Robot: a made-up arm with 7 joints. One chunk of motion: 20 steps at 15 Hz.
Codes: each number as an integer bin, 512 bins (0 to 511) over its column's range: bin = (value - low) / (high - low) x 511, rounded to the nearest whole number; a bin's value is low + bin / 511 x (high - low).
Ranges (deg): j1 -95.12..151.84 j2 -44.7..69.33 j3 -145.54..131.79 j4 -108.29..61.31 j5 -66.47..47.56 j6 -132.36..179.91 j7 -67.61..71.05
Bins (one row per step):
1: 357 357 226 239 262 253 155
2: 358 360 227 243 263 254 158
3: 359 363 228 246 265 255 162
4: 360 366 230 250 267 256 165
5: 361 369 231 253 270 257 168
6: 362 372 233 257 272 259 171
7: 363 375 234 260 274 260 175
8: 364 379 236 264 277 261 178
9: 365 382 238 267 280 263 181
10: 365 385 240 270 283 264 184
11: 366 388 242 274 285 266 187
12: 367 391 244 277 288 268 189
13: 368 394 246 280 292 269 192
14: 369 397 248 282 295 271 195
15: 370 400 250 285 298 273 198
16: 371 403 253 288 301 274 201
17: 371 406 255 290 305 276 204
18: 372 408 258 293 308 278 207
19: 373 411 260 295 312 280 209
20: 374 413 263 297 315 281 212
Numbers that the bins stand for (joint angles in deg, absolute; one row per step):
1: 77.41 34.96 -22.89 -28.97 -8.00 22.25 -25.55
2: 77.90 35.63 -22.34 -27.64 -7.78 22.86 -24.74
3: 78.38 36.30 -21.80 -26.64 -7.34 23.47 -23.65
4: 78.86 36.97 -20.71 -25.32 -6.89 24.08 -22.84
5: 79.35 37.64 -20.17 -24.32 -6.22 24.69 -22.02
6: 79.83 38.31 -19.09 -22.99 -5.77 25.91 -21.21
7: 80.31 38.98 -18.54 -22.00 -5.33 26.52 -20.12
8: 80.80 39.87 -17.46 -20.67 -4.66 27.14 -19.31
9: 81.28 40.54 -16.37 -19.67 -3.99 28.36 -18.50
10: 81.28 41.21 -15.29 -18.68 -3.32 28.97 -17.68
11: 81.76 41.88 -14.20 -17.35 -2.87 30.19 -16.87
12: 82.25 42.55 -13.12 -16.35 -2.20 31.41 -16.32
13: 82.73 43.22 -12.03 -15.36 -1.31 32.02 -15.51
14: 83.21 43.89 -10.95 -14.69 -0.64 33.25 -14.70
15: 83.70 44.56 -9.86 -13.70 0.03 34.47 -13.88
16: 84.18 45.23 -8.23 -12.70 0.70 35.08 -13.07
17: 84.18 45.90 -7.15 -12.04 1.59 36.30 -12.25
18: 84.66 46.35 -5.52 -11.04 2.26 37.52 -11.44
19: 85.15 47.01 -4.43 -10.38 3.15 38.75 -10.90
20: 85.63 47.46 -2.80 -9.72 3.82 39.36 -10.08

